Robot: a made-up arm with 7 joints.
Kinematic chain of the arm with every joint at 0, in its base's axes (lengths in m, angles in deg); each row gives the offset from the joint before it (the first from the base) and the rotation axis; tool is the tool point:
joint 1: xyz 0 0 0 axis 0 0.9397 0.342
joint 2: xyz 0 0 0 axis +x
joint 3: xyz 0 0 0 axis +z
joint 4: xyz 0.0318 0 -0.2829 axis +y
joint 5: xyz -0.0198 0 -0.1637 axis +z
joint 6: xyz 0 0 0 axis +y
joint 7: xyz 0 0 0 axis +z
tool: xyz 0 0 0
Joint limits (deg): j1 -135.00..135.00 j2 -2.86..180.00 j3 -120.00..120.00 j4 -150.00..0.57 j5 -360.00..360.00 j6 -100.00..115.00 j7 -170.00..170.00
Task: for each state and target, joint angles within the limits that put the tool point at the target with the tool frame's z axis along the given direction. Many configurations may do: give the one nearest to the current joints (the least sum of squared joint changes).
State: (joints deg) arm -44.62 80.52 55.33 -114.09 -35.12 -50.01 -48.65
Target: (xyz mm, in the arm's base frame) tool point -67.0 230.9 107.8 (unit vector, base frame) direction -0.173 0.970 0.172
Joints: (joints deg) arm -59.06 84.15 95.06 -127.73 -11.14 -82.81 -48.65
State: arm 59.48 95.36 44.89 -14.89 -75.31 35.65 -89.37
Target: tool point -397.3 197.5 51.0 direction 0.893 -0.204 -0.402
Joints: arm 87.77 45.74 67.68 0.37 -54.41 20.45 -89.37
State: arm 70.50 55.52 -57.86 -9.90 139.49 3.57 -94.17
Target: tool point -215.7 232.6 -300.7 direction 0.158 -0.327 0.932
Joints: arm 46.22 43.47 -26.38 -41.41 143.07 2.45 -94.17
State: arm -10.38 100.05 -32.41 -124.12 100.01 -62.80 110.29
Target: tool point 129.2 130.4 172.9 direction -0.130 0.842 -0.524
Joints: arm -24.50 131.22 -5.40 -131.70 89.47 -60.57 110.29
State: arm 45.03 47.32 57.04 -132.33 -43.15 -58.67 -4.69
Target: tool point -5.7 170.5 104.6 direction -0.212 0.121 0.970
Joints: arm 67.99 73.24 107.41 -149.89 -47.42 -93.93 -4.69
